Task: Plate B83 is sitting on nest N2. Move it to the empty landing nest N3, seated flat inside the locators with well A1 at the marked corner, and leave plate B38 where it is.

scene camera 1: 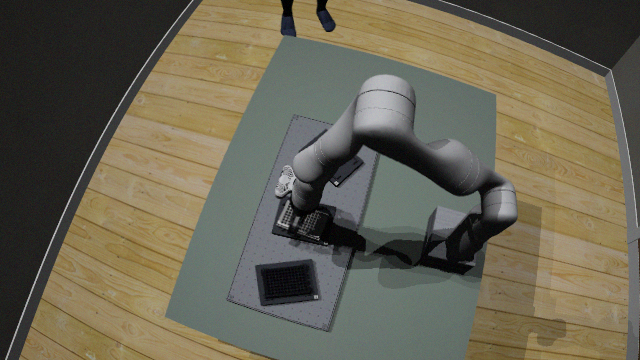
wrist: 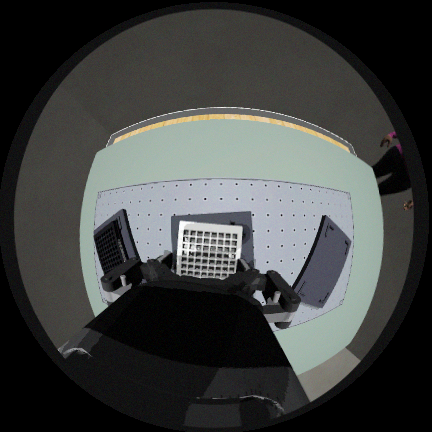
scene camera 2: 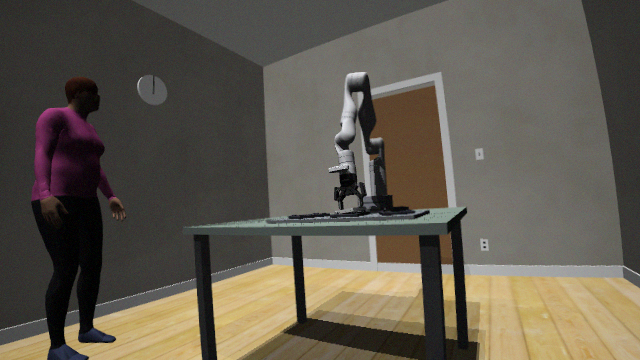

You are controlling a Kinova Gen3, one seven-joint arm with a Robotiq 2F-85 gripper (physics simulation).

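White gridded plate B83 lies on the dark middle nest N2, looking slightly turned against its outline in the wrist view. My gripper is open, pointing down low over the plate, with one finger on each side. Fingertip contact is not clear. Black plate B38 lies on the nest at the wrist view's left. The empty nest N3 is at its right, with corner locators; the arm partly hides it in scene camera 1. Plate lettering is unreadable.
The nests stand on a grey perforated board on the green table. The arm reaches over the board from its base. A person stands beyond the table's edge.
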